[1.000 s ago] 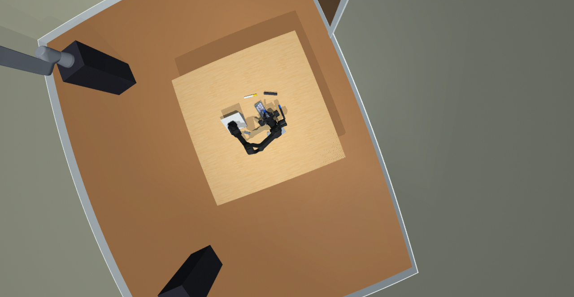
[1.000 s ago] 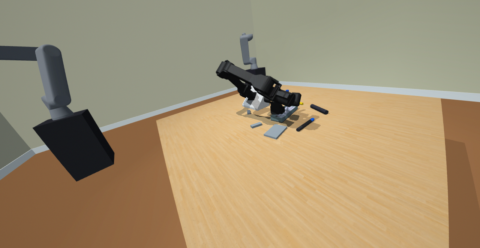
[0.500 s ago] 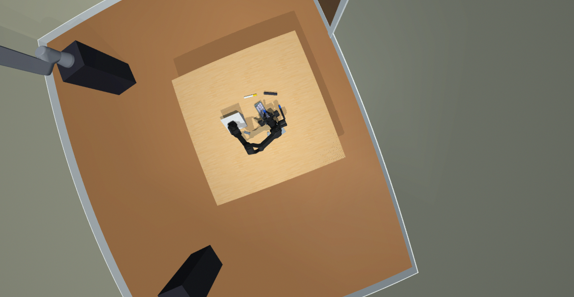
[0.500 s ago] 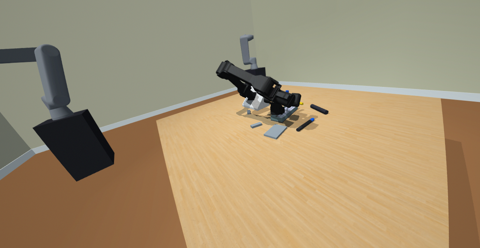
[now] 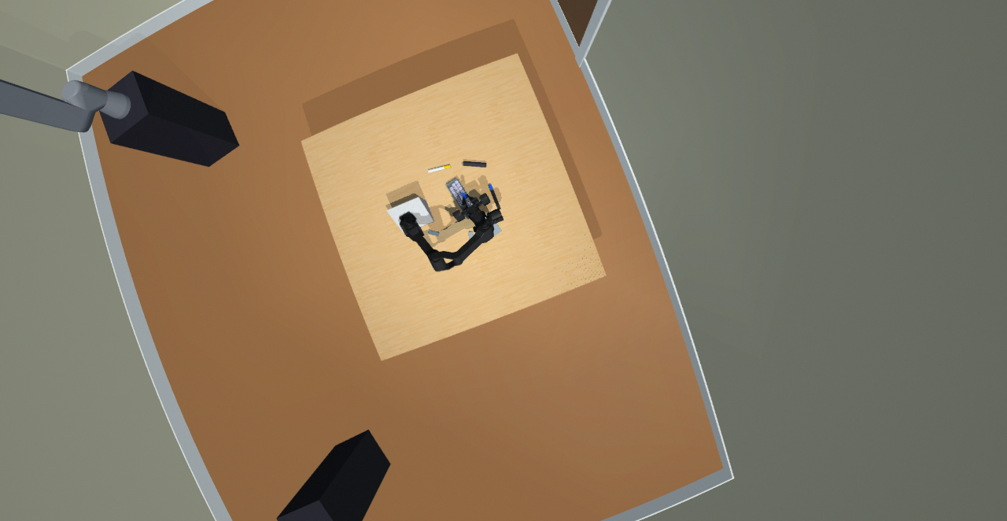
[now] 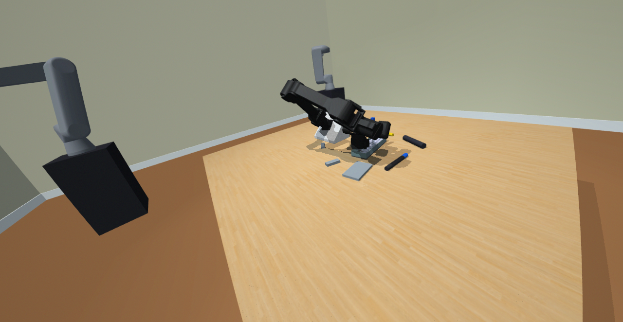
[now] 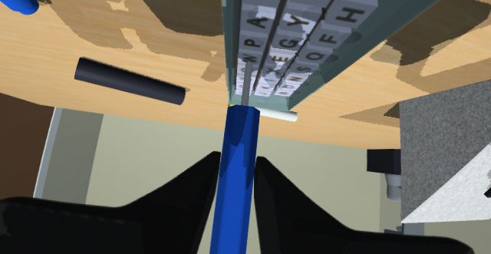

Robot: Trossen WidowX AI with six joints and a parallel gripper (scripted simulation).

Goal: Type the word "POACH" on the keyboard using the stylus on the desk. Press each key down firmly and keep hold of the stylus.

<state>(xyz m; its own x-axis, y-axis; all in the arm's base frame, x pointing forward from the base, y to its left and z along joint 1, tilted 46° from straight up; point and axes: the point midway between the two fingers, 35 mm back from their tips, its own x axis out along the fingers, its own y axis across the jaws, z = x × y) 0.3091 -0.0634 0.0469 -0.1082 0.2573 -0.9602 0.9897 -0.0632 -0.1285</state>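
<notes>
My gripper tip is 130 mm short of the blue-tipped black pen, 40 mm to the left of it and 80 mm above it. The rest, counted from my gripper tip: black cylinder 120 mm ahead, 140 mm to the left, 70 mm below; grey stylus tip 50 mm below; blue stylus 10 mm below.
</notes>
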